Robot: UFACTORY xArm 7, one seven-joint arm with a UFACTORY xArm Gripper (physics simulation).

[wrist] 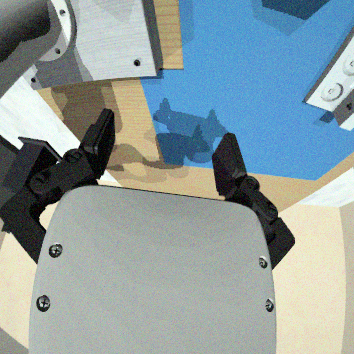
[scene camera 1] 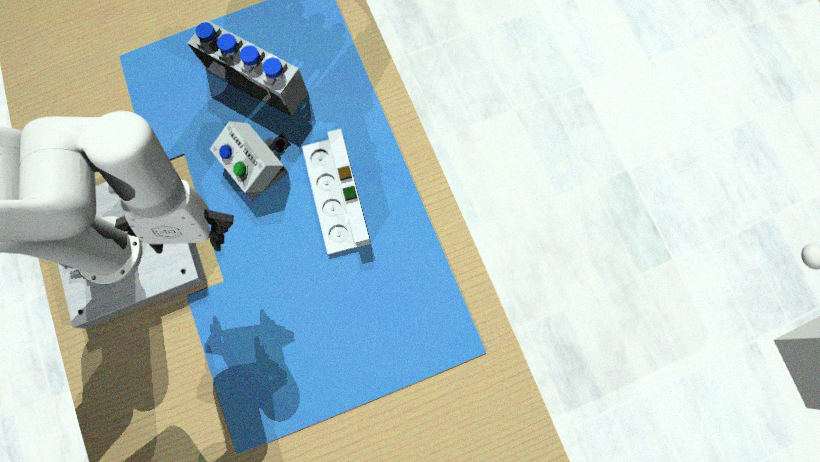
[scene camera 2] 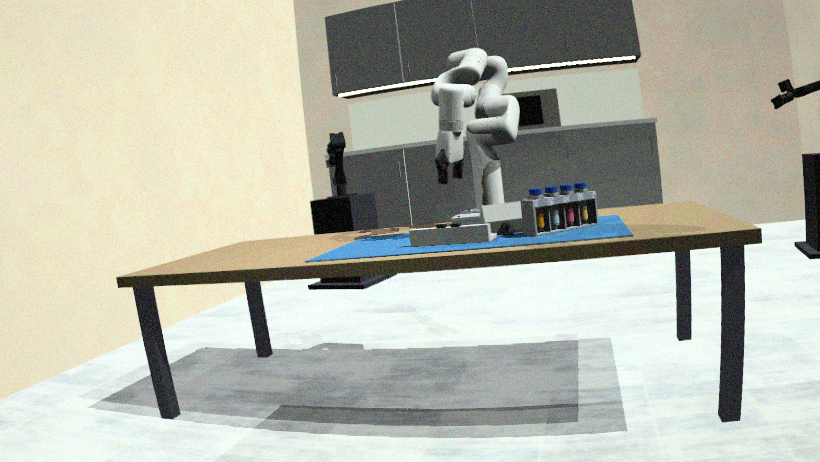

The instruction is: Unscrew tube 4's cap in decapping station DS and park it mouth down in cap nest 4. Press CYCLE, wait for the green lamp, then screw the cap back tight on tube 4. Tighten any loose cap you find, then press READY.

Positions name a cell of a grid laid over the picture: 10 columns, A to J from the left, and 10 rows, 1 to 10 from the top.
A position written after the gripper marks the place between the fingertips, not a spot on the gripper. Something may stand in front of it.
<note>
The gripper (scene camera 1: C6) is open, holding nothing. Also in view: a grey button box (scene camera 1: C4).
The gripper also shows in the wrist view (wrist: E4). The grey button box also shows in scene camera 2 (scene camera 2: G5).
</note>
